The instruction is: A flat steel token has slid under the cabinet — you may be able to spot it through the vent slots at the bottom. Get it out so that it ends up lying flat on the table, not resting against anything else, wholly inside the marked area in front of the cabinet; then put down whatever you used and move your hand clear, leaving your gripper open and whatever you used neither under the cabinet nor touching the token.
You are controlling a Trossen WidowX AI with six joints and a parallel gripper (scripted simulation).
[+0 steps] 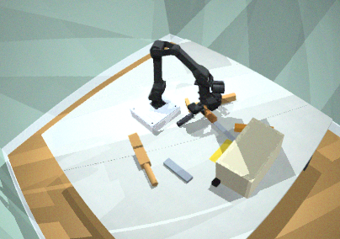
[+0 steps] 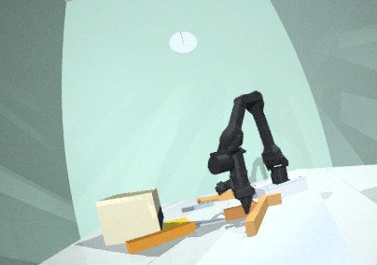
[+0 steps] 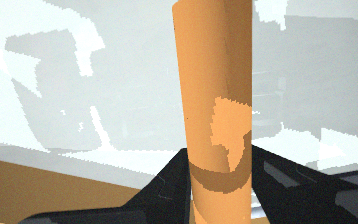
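My gripper tip is now 270 mm short of the orange bar, 100 mm to the right of it and 10 mm below it. Round my gripper tip: orange paddle: 420 mm to the right, 50 mm ahead, 10 mm above; then grey flat bar: 330 mm to the right, 180 mm ahead.
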